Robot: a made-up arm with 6 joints.
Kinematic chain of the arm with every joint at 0, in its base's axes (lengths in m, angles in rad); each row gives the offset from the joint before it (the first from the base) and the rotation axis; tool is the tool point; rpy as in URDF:
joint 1: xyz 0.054 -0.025 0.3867 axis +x
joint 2: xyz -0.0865 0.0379 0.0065 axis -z
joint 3: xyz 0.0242 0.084 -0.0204 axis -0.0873 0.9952 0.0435
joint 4: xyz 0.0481 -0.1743 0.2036 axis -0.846 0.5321 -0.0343
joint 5: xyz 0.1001 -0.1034 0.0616 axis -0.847 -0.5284 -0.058
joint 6: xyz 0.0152 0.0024 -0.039 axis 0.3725 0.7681 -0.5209
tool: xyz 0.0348 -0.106 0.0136 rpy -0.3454 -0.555 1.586
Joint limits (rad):
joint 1: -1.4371..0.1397
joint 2: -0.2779..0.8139
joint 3: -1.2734..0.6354
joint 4: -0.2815..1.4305
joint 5: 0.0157..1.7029
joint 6: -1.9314..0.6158
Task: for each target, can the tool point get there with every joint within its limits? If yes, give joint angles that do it. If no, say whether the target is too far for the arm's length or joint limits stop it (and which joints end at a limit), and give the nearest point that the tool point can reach.
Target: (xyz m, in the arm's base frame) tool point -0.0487 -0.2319 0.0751
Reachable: no: joint limits stop it (at a limit: joint 1, joint 2, joint 3, joint 4, joint 5, joint 6) | nearest point -0.0503 -0.3875 0.3820 | short by 0.344 m
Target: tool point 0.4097 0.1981 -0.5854
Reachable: no: too far | nearest point 0.3618 0.0676 0.2571 | short by 0.854 m
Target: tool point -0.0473 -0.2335 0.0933
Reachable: no: joint limits stop it (at a limit: joint 1, joint 2, joint 3, joint 4, joint 5, joint 6) | nearest point -0.0503 -0.3875 0.3820 | short by 0.327 m
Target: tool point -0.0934 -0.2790 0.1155
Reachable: no: joint limits stop it (at a limit: joint 1, joint 2, joint 3, joint 4, joint 5, joint 6) | nearest point -0.0503 -0.3875 0.3820 | short by 0.291 m
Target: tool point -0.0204 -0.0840 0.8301
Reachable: yes | joints -0.3100 0.4997 -0.3016 0.5850 1.1177 -0.0253
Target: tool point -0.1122 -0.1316 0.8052
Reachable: yes | joints -0.1636 0.0224 -0.7389 0.6587 1.2200 0.2682
